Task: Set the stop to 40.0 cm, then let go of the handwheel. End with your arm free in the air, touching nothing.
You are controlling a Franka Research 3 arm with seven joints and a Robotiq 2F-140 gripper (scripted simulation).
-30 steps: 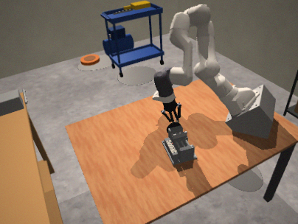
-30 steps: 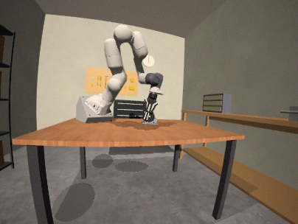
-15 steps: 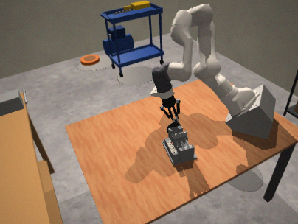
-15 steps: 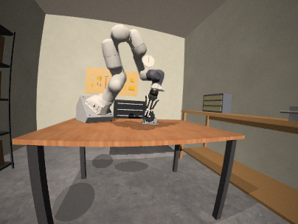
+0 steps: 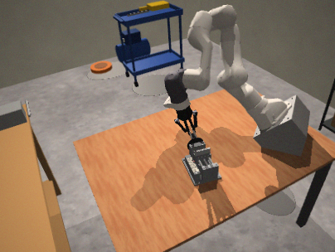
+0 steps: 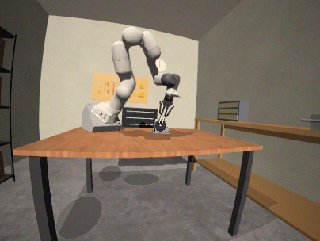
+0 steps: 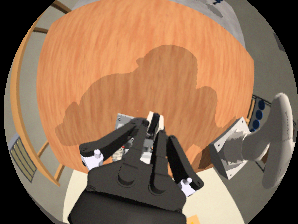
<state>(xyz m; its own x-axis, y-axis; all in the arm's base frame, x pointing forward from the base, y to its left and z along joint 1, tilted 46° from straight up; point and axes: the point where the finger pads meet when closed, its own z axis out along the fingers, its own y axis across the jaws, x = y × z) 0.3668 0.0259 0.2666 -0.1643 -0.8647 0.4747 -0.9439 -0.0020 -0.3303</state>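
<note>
Right now my hand is 20 mm to the right of the handwheel and 30 mm above it.
</note>
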